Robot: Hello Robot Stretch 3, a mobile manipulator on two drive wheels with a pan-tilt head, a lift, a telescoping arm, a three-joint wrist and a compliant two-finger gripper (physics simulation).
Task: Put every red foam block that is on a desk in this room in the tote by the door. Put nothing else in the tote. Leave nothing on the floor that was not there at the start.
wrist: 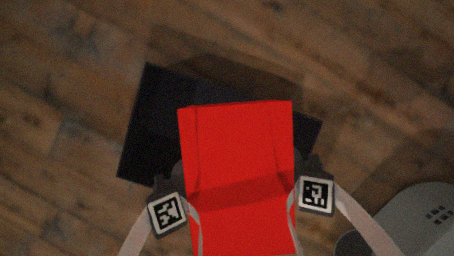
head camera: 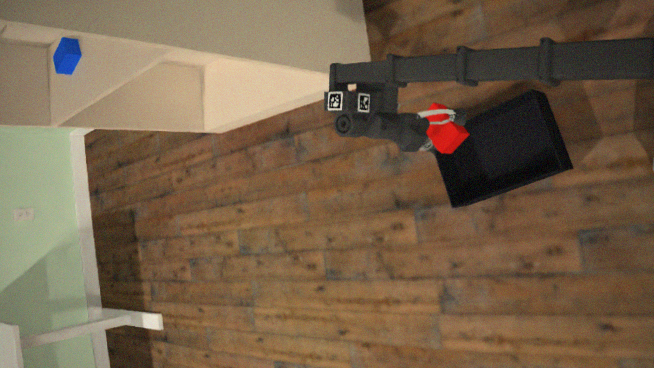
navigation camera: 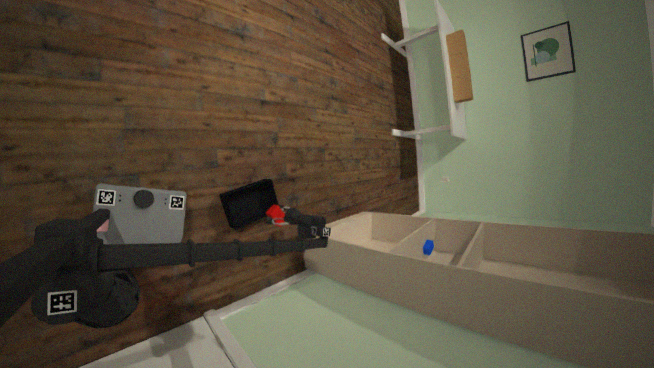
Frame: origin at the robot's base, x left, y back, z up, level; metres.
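Seen in the pictures: gripper, fingertip midpoint: [wrist: 236, 169]; robot's base at its link origin: [navigation camera: 143, 197].
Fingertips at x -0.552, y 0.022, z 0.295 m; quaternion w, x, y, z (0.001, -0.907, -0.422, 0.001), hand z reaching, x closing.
Note:
Pixels of each thing's top centre, then the offset from my fingertips to it. Level surfaces: height alone.
- red foam block at its top centre: [wrist: 240, 189] [head camera: 437, 128] [navigation camera: 279, 215] dx -0.006, dy +0.006, dz +0.055 m
- black tote at its top centre: [wrist: 217, 150] [head camera: 490, 151] [navigation camera: 254, 203] dx +0.010, dy -0.041, dz -0.195 m
- blue block at its top centre: [head camera: 59, 55] [navigation camera: 431, 247] dx -0.997, dy +0.190, dz +0.458 m
- white desk at its surface level: dz +0.425 m
A red foam block [head camera: 448, 136] [navigation camera: 275, 213] [wrist: 240, 150] is between the fingers of my gripper [head camera: 444, 124] [wrist: 236, 169], which is shut on it. The gripper holds the block above the near corner of the black tote [head camera: 560, 132] [navigation camera: 231, 214] [wrist: 145, 100], and in the head camera view the block overlaps the tote's left edge. The tote stands on the floor, and no block shows in the part of its inside that I can see. In the wrist view the block hides the tote's middle.
A beige shelf unit [head camera: 280, 30] [navigation camera: 400, 280] with a blue block [head camera: 67, 56] [navigation camera: 428, 247] in one compartment is beside the arm. A white desk [navigation camera: 457, 122] with a brown box [navigation camera: 459, 66] stands against the green wall. My grey base [navigation camera: 140, 220] is left of the tote in the navigation view.

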